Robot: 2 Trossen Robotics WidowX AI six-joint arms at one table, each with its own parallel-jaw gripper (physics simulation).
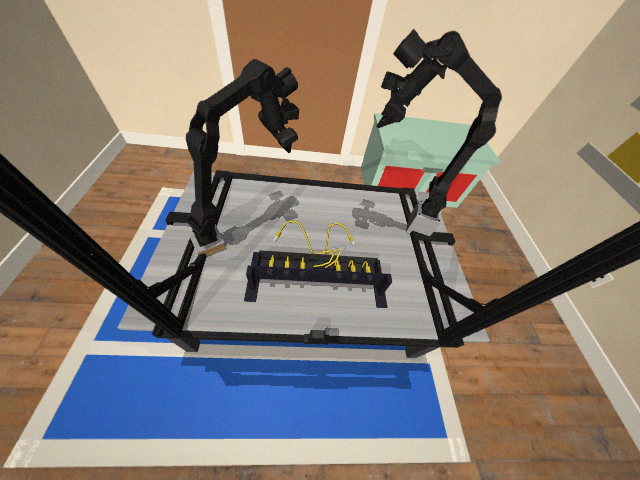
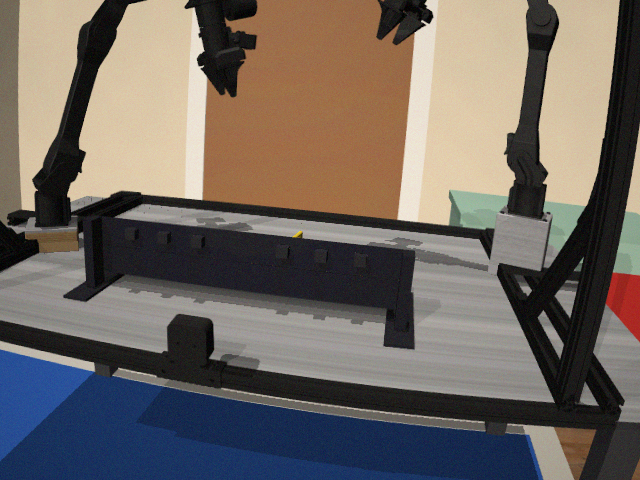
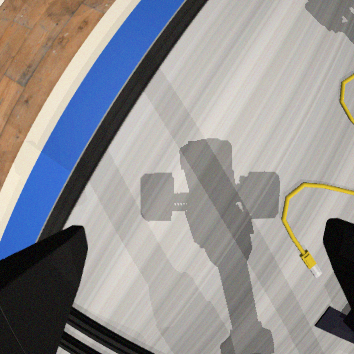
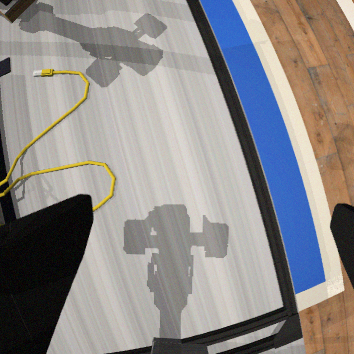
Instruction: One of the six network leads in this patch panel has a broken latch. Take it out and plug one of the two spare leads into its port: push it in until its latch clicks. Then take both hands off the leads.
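Frame: origin at the left arm's base, x ahead, y left, z up, level; millimetres.
Seen in the pictures: left gripper, fingertip midpoint: (image 2: 228, 96) (image 3: 209, 236); right gripper, fingertip midpoint: (image 1: 379, 120) (image 2: 386, 41) (image 4: 219, 212); left arm's base, link origin: (image 1: 206, 237) (image 2: 52, 222); right arm's base, link origin: (image 1: 429, 210) (image 2: 526, 213).
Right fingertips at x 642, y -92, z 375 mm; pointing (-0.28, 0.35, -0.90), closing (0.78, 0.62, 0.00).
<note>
Offsets run from my right fingertips to a thing's top centre. "spot": to the spot under its first point.
The dark patch panel @(dx -349, dy -243, dz -310 mm) (image 1: 320, 275) (image 2: 248, 268) stands on the table. Six yellow leads sit in it, three at the left, such as this lead @(dx -451, dy -189, dz -324 mm) (image 1: 286, 262), and three at the right, such as this lead @(dx -256, dy -313, dz -324 mm) (image 1: 352, 267). Which latch is broken cannot be told. One spare lead (image 1: 277, 235) (image 3: 308, 260) (image 4: 47, 72) lies behind the panel at the left. The other spare lead (image 1: 352, 239) lies behind it at the right. My left gripper (image 1: 288, 148) (image 2: 228, 95) (image 3: 209, 236) is open and empty, high above the table. My right gripper (image 1: 381, 124) (image 2: 388, 41) (image 4: 219, 212) is open and empty, also high up.
The spare leads' cables cross behind the panel's middle. Black rails @(spot: dx -58, dy +200, dz -399 mm) (image 1: 320, 181) (image 2: 310, 213) frame the table. A small black box @(spot: dx -474, dy -425, dz -365 mm) (image 1: 316, 336) (image 2: 190, 338) stands at the front rail. A green cabinet (image 1: 439, 136) stands behind the right arm.
</note>
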